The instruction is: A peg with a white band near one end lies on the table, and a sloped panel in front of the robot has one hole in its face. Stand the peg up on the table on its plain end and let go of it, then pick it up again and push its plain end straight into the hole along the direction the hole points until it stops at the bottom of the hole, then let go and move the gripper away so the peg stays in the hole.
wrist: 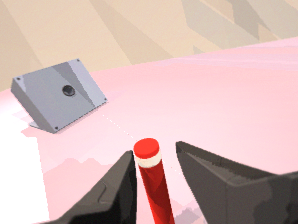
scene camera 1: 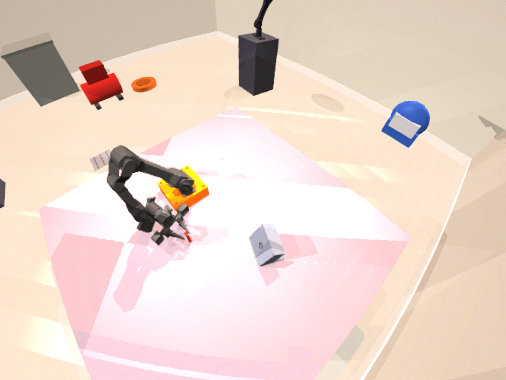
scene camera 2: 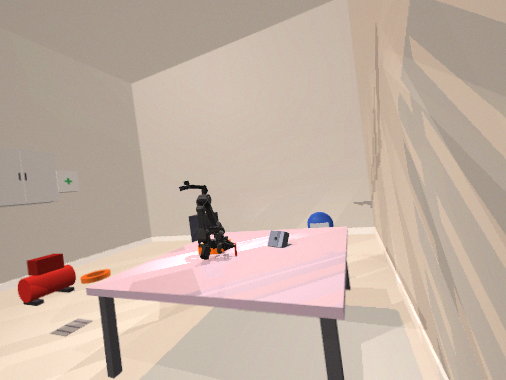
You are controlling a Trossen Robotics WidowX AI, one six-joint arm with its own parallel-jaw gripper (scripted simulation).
Labels:
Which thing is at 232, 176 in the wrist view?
My gripper.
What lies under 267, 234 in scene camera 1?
A sloped panel.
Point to a sloped panel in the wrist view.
At 40, 92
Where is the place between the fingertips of my gripper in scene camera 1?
187, 236

